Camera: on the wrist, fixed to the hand. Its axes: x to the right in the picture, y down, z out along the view.
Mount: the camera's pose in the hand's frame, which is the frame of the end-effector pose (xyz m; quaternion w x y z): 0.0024 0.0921 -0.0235 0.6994 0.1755 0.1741 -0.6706
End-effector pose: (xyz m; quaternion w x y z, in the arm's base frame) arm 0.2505 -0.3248 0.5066 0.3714 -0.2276 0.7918 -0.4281
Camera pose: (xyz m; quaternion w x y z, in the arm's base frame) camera 0.2267 -0.2657 0.4360 0.1252 0.5505 -0.3907 0.7271
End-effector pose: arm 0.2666 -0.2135 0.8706 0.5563 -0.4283 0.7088 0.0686
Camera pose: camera 0.1865 -0.1708 0.8424 0.3868 -0.6892 0.3174 -0.5240
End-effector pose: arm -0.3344 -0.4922 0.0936 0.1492 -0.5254 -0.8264 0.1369
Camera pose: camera -0.2500 -0.4506 0.0801 0.4322 0.1891 -0.8803 0.0493
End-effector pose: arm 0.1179 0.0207 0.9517 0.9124 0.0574 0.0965 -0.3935
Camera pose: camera 0.1836 0.0862 0.9309 0.3474 0.2041 0.1958 -0.8941
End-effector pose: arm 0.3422 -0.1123 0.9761 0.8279 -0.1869 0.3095 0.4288
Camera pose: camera 0.2589 -0.0726 0.9531 0.8455 -0.2676 0.3105 -0.3421
